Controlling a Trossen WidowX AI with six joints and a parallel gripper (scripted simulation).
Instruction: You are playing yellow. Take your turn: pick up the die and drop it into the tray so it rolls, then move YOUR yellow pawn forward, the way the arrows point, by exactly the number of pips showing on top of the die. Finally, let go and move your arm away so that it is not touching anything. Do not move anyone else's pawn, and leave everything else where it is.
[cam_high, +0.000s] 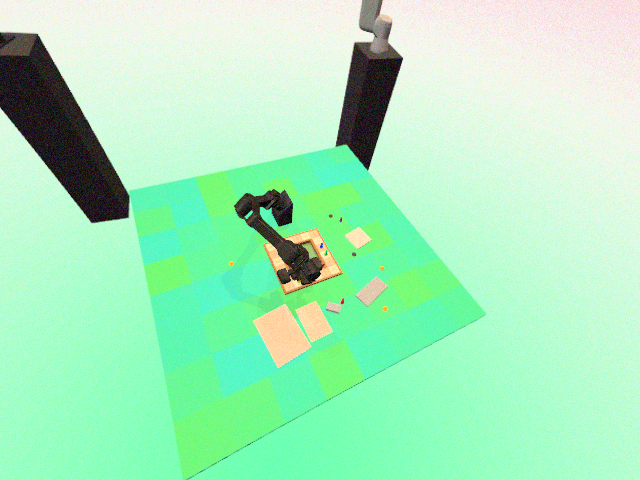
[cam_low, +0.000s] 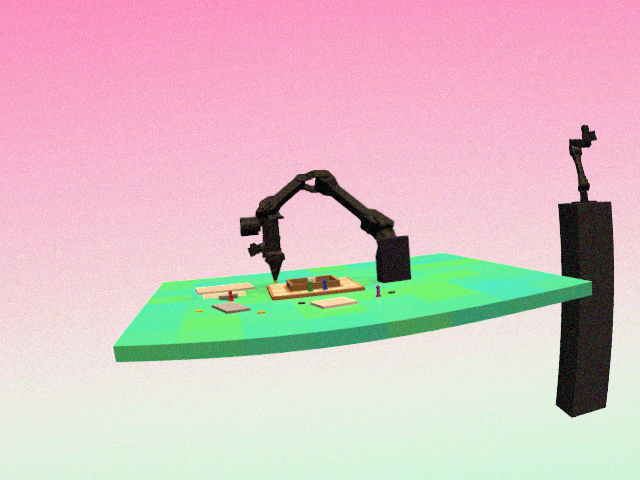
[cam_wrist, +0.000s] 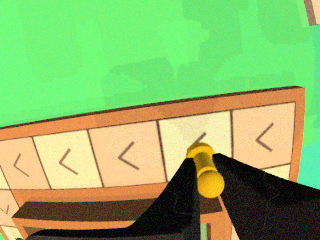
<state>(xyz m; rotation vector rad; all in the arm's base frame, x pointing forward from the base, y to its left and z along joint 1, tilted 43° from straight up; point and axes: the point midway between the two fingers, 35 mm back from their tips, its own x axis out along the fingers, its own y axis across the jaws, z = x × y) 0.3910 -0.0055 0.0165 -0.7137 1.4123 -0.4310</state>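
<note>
My gripper tip is 1 cm below the yellow pawn. From my gripper tip the other things lie so: green tray: 12 cm behind, 5 cm to the left, 3 cm below; white die: 12 cm behind, 4 cm to the left, 1 cm below; green pawn: 17 cm to the left, 11 cm behind, 1 cm below.
</note>
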